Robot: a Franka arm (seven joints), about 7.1 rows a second.
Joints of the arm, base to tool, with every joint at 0 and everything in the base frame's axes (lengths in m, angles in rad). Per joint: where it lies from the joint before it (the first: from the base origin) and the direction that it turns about. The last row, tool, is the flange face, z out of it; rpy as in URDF.
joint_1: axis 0 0 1 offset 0 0 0.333
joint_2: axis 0 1 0 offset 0 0 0
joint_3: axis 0 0 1 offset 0 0 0.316
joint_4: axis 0 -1 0 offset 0.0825 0 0
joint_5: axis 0 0 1 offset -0.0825 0 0.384
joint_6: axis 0 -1 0 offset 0 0 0
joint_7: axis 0 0 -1 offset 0.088 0 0
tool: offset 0 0 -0.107 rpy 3.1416 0 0
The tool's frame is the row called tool.
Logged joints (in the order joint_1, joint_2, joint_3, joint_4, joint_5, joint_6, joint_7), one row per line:
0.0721, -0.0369, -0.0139, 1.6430, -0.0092, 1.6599, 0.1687
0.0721, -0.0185, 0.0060, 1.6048, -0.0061, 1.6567, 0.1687
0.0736, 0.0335, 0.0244, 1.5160, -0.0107, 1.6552, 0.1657
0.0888, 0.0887, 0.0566, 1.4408, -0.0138, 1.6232, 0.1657
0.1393, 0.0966, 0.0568, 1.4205, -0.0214, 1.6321, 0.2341
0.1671, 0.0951, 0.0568, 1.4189, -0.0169, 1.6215, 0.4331
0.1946, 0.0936, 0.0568, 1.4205, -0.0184, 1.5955, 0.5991
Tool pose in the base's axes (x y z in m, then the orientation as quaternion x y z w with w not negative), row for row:
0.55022, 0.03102, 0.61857, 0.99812, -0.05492, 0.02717, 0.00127
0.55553, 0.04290, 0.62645, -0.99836, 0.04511, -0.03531, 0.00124
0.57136, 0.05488, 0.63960, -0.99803, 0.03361, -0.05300, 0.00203
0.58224, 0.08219, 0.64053, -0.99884, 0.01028, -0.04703, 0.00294
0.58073, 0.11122, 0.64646, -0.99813, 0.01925, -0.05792, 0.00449
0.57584, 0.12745, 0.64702, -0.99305, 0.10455, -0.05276, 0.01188
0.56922, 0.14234, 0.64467, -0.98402, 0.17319, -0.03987, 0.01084
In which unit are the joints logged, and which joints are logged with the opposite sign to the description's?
The joints are logged in radians. Opposite sign: joint_4.
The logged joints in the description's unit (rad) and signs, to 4 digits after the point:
0.0721, -0.0369, -0.0139, -1.6430, -0.0092, 1.6599, 0.1687
0.0721, -0.0185, 0.0060, -1.6048, -0.0061, 1.6567, 0.1687
0.0736, 0.0335, 0.0244, -1.5160, -0.0107, 1.6552, 0.1657
0.0888, 0.0887, 0.0566, -1.4408, -0.0138, 1.6232, 0.1657
0.1393, 0.0966, 0.0568, -1.4205, -0.0214, 1.6321, 0.2341
0.1671, 0.0951, 0.0568, -1.4189, -0.0169, 1.6215, 0.4331
0.1946, 0.0936, 0.0568, -1.4205, -0.0184, 1.5955, 0.5991

